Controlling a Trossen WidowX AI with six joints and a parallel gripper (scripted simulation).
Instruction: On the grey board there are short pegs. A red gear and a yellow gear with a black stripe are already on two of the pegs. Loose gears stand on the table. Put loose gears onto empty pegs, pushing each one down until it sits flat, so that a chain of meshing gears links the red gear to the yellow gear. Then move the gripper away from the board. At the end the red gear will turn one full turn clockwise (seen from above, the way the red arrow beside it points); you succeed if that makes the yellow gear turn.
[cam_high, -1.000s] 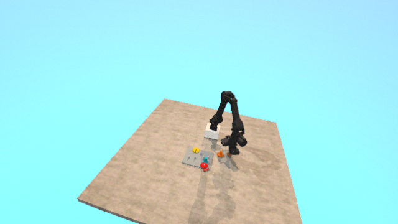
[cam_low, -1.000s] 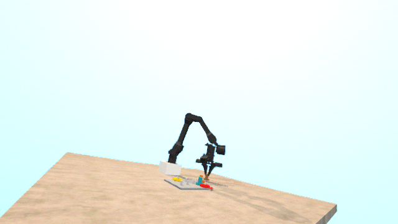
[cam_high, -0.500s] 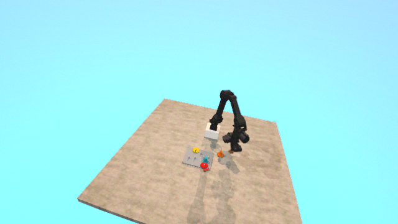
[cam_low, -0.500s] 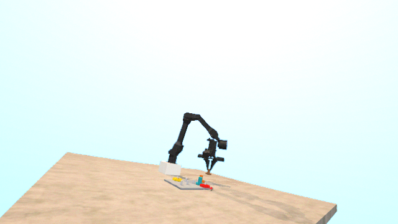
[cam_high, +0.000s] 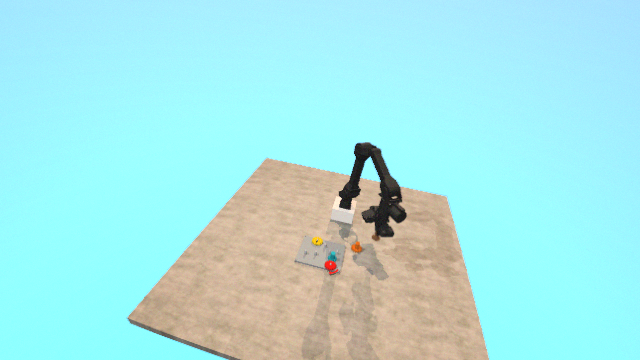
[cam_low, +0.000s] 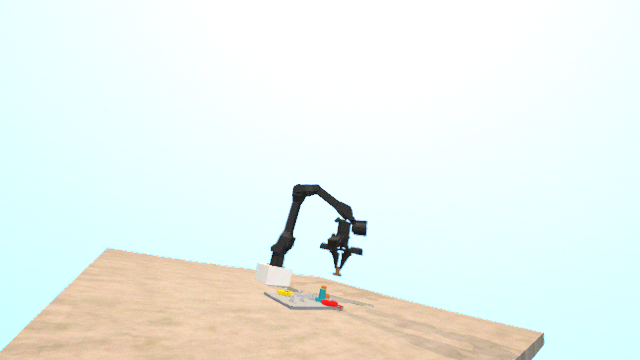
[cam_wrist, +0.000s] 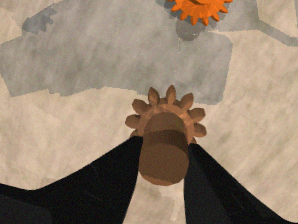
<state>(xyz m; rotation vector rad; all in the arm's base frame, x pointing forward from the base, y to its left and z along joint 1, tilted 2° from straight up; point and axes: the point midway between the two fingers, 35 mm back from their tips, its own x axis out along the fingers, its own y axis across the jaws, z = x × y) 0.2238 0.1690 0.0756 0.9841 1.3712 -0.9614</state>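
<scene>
My gripper tip is 110 mm short of the teal gear, 180 mm to the left of it and 90 mm above it. Round my gripper tip: brown gear (10 mm below); red gear (160 mm ahead, 180 mm to the right, 100 mm below); orange gear (10 mm ahead, 80 mm to the right, 100 mm below).
</scene>
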